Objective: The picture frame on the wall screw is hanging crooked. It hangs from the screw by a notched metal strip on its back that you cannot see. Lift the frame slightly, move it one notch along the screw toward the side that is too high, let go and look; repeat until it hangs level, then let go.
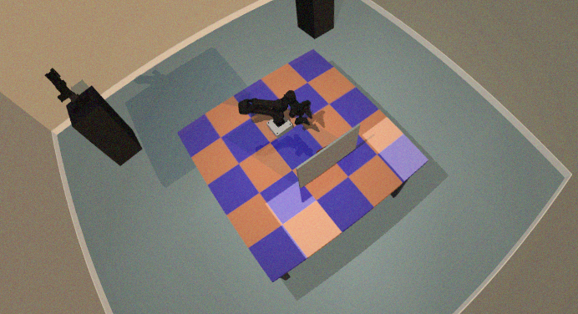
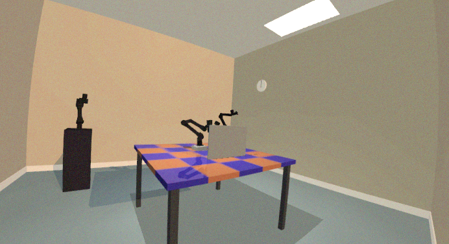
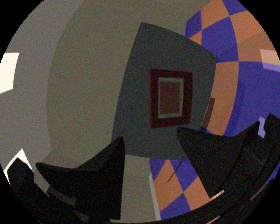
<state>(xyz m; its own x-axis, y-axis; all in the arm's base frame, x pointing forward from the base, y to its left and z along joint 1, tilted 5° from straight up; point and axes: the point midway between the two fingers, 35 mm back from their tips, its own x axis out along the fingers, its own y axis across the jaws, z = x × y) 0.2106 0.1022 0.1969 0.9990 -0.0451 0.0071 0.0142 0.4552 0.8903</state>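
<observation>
My gripper tip is now 200 mm short of the picture frame, 90 mm above it and 40 mm to the left of it. From my gripper tip the other things lie so: grey wall panel: 210 mm ahead, 100 mm below, 40 mm to the right.
</observation>
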